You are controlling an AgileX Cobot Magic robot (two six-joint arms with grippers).
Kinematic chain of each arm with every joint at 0, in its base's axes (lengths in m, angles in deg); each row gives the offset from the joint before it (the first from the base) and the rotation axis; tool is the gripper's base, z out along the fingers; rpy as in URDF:
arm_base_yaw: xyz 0 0 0.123 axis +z
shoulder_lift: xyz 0 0 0 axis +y
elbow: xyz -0.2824 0 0.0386 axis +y
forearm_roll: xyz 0.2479 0 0.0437 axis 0.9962 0 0.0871
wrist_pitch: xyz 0 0 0 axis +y
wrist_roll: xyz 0.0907 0 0.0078 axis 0.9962 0 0.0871
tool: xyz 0 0 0 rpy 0 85 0
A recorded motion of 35 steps. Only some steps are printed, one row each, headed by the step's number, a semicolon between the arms.
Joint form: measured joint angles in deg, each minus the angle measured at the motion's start. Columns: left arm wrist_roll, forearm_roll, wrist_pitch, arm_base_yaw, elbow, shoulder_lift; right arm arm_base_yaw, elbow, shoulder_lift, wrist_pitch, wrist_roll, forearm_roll.
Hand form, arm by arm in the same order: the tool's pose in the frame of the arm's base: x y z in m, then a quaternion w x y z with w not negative. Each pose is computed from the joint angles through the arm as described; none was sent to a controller.
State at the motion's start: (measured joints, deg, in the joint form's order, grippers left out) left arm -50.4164 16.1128 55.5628 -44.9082 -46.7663 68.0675; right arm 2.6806 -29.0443 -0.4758 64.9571 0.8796 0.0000
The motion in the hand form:
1: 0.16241 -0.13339 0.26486 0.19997 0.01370 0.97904 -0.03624; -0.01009 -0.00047 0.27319 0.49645 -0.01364 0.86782 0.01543
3: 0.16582 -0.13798 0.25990 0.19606 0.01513 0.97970 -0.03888; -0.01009 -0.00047 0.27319 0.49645 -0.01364 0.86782 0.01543
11: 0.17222 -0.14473 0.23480 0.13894 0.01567 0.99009 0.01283; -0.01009 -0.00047 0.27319 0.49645 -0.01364 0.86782 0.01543
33: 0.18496 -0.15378 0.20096 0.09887 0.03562 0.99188 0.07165; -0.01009 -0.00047 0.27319 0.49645 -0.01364 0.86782 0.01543
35: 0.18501 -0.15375 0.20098 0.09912 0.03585 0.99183 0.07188; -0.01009 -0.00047 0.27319 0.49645 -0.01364 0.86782 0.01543
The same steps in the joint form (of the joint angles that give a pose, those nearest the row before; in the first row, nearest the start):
1: 0.00 -0.30 -1.15 0.00 0.00 0.52; 0.00 0.00 0.00 0.00 0.00 0.00
3: 0.00 -0.71 -2.55 0.00 0.00 2.01; 0.00 0.00 0.00 0.00 0.00 0.00
11: 0.06 -1.43 0.16 0.00 0.00 8.24; 0.00 0.00 0.00 0.00 0.00 0.00
33: 0.21 0.69 -0.23 0.00 -0.06 16.82; 0.00 0.00 0.00 0.00 0.00 0.00
35: 0.21 0.73 -0.23 0.00 -0.06 16.82; 0.00 0.00 0.00 0.00 0.00 0.00

